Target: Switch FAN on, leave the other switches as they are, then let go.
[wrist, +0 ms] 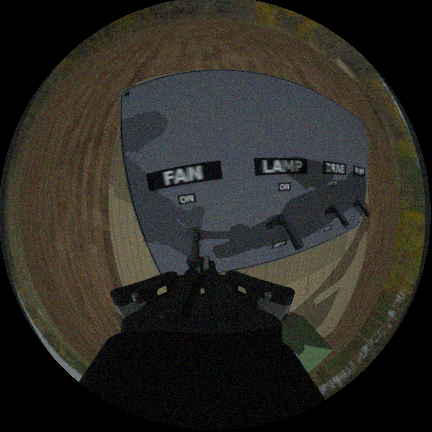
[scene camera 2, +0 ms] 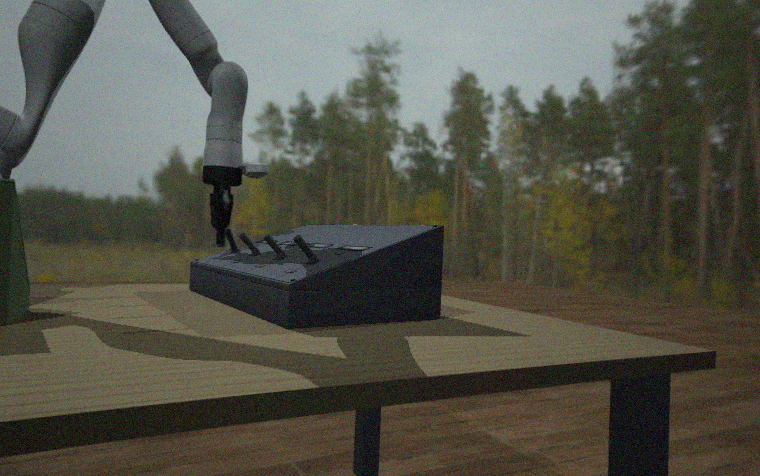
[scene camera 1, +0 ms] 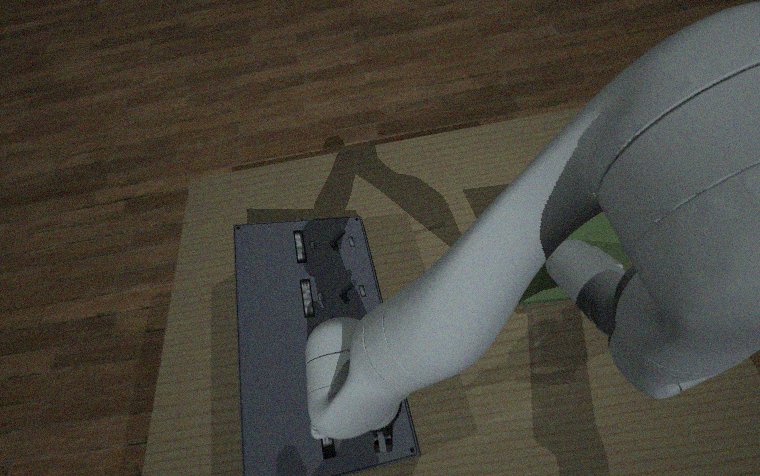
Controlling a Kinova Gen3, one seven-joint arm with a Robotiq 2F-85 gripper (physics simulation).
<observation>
In view: the gripper [scene camera 2: 219, 247].
The gripper is seen too in the wrist view [wrist: 202, 263].
</observation>
